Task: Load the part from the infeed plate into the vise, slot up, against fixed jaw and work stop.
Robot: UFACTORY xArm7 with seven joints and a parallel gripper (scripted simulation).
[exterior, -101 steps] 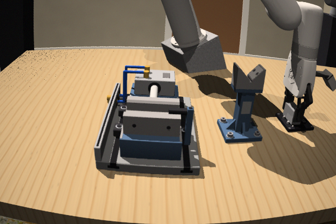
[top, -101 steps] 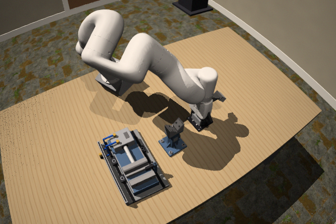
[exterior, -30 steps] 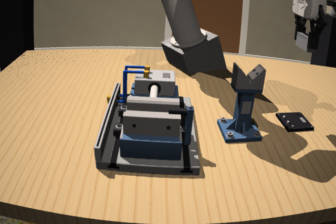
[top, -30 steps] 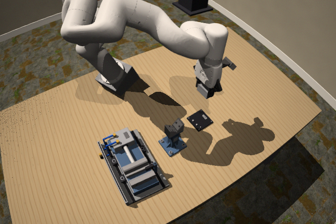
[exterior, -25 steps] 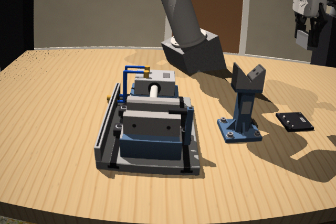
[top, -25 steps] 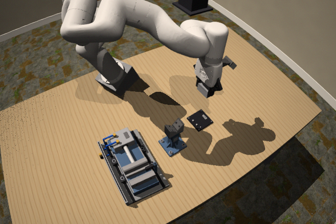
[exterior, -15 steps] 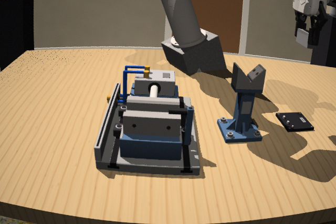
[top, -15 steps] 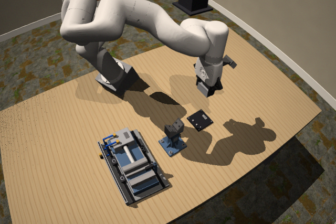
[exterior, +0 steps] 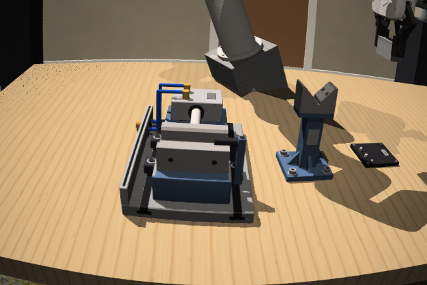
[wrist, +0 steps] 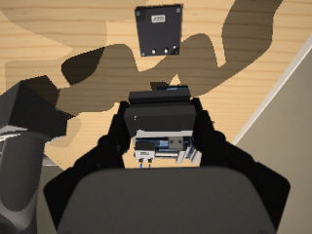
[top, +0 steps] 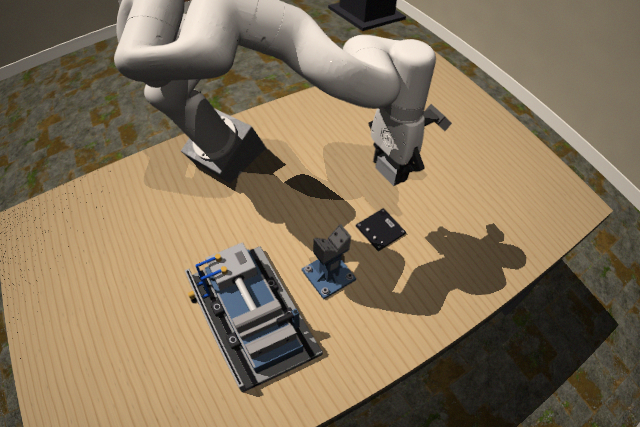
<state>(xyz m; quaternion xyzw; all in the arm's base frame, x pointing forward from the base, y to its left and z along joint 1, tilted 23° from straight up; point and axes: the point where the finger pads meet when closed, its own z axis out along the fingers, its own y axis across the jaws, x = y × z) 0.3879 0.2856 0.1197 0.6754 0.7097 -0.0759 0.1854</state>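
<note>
Right now the part is 10 mm to the left of my hand and 10 mm below it. Also, from my hand: blue base (240 mm below, 170 mm to the right, 40 mm ahead); blue stand (190 mm below, 170 mm to the right, 40 mm ahead); black infeed plate (240 mm below, 10 mm to the left).
</note>
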